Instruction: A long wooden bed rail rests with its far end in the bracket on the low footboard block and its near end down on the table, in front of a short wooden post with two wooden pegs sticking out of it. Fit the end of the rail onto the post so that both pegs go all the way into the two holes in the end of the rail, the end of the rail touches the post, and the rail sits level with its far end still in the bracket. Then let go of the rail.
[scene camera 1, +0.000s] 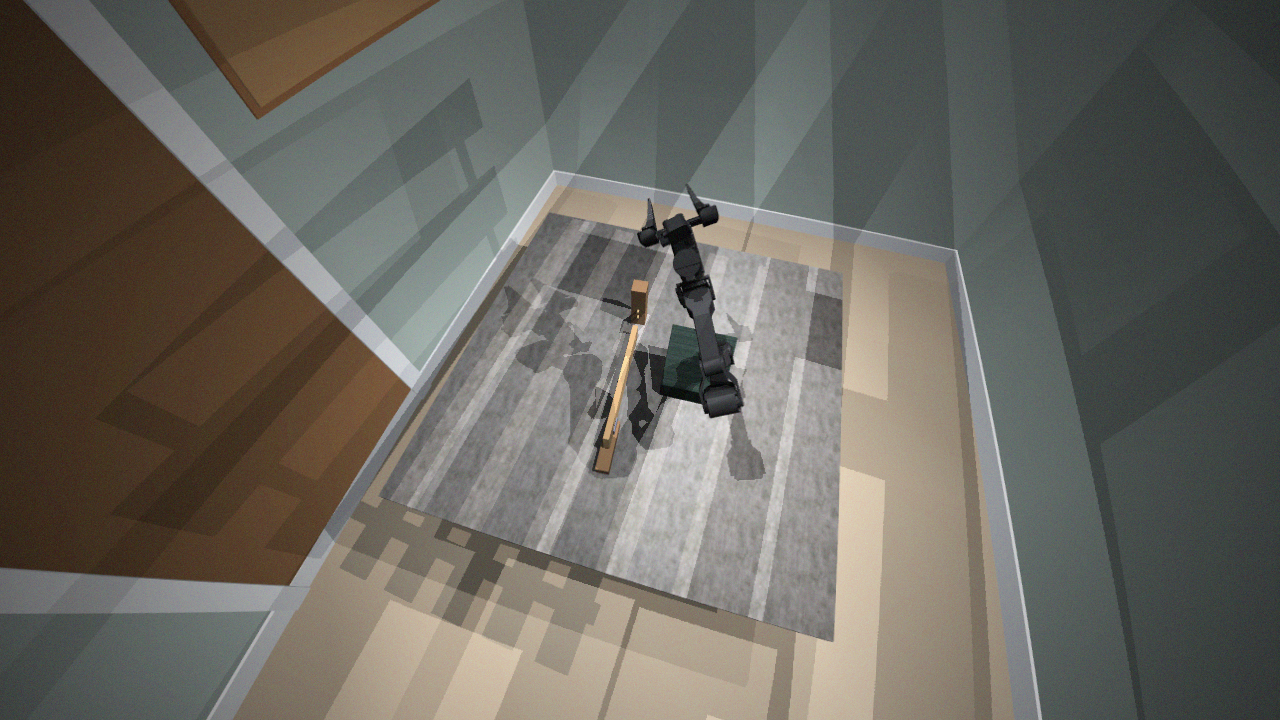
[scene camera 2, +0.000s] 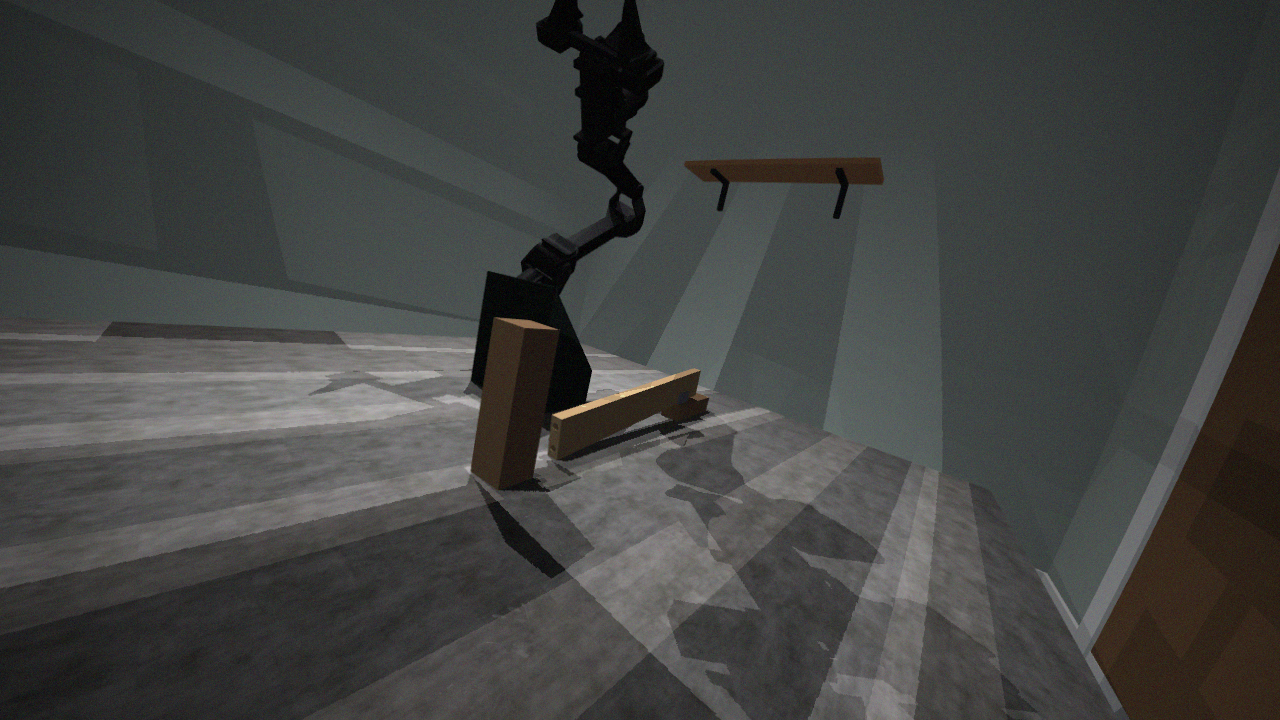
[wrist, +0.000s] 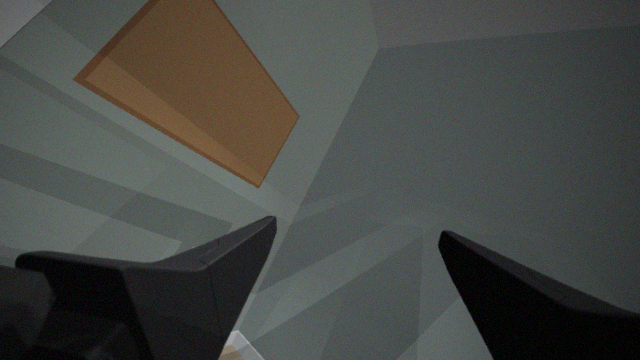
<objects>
long wooden rail: scene camera 1; scene camera 2; not seen in the wrist view (out of frame)
same spot on long wooden rail: (scene camera 1: 608, 434) = (scene camera 2: 692, 369)
</objects>
